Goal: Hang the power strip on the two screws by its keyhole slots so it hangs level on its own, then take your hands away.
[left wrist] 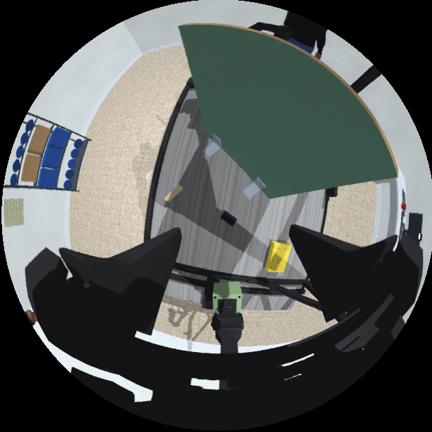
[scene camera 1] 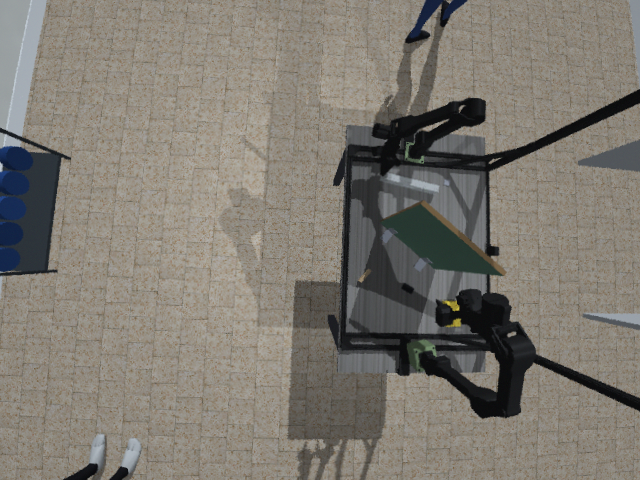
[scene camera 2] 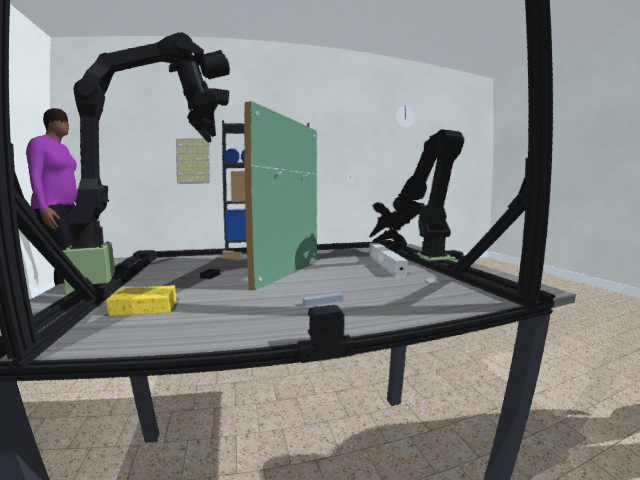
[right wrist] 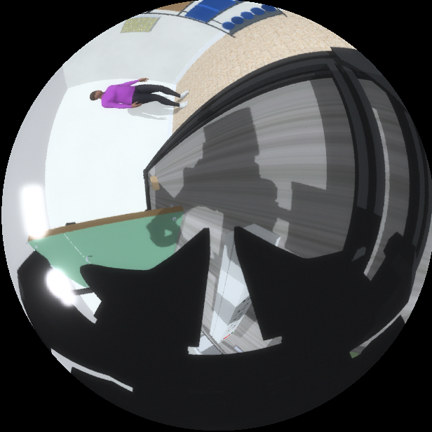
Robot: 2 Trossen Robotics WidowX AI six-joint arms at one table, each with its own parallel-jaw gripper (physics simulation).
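Frame: origin at the left arm's base, x ahead, y left, z up, level; metres.
Where they show: left gripper, between the fingertips: (scene camera 1: 448,298) (scene camera 2: 211,139); right gripper, between the fingertips: (scene camera 1: 381,175) (scene camera 2: 371,239); left arm's base, origin of its link: (scene camera 1: 426,358) (scene camera 2: 87,246); right arm's base, origin of its link: (scene camera 1: 414,152) (scene camera 2: 433,255).
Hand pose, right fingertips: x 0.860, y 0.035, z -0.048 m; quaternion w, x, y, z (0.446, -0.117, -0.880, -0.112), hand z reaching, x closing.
Things, the pixels of their top centre, and the offset from my right fingertips.
- white power strip, centre of its top: (scene camera 2: 386,250) (scene camera 1: 411,181) dx -0.049, dy -0.145, dz -0.012 m
- green board, centre of its top: (scene camera 2: 287,118) (scene camera 1: 464,238) dx -0.347, dy -0.091, dz +0.365 m
- yellow block, centre of its top: (scene camera 2: 142,292) (scene camera 1: 453,314) dx -0.717, dy -0.238, dz -0.023 m
- small black block, centre of its top: (scene camera 2: 210,271) (scene camera 1: 408,288) dx -0.559, dy -0.046, dz -0.042 m
- wooden piece, centre of its top: (scene camera 2: 231,251) (scene camera 1: 365,275) dx -0.460, dy +0.156, dz -0.030 m
The white power strip (scene camera 1: 423,186) (scene camera 2: 390,262) (right wrist: 226,295) lies on the table beside the right arm. The green board (scene camera 1: 439,242) (scene camera 2: 284,222) (left wrist: 290,110) (right wrist: 115,245) stands upright mid-table. Two small screws, one (scene camera 2: 277,174) nearer and one (scene camera 2: 303,177) farther, stick out below its white line. My right gripper (scene camera 2: 374,236) (right wrist: 221,232) is nearly shut, a narrow gap between its tips, with nothing gripped. It is low over the strip's far end, which its fingers partly hide in the right wrist view. My left gripper (scene camera 2: 209,138) (left wrist: 236,231) is open and empty, high at the board's other side. Keyhole slots do not show.
A yellow block (scene camera 1: 454,305) (scene camera 2: 142,300) (left wrist: 278,256), a small black block (scene camera 1: 407,287) (scene camera 2: 209,273) (left wrist: 228,218) and a wooden piece (scene camera 1: 364,276) (scene camera 2: 232,254) (left wrist: 174,193) lie behind the board. Grey feet (left wrist: 253,188) support the board. Black frame bars edge the table.
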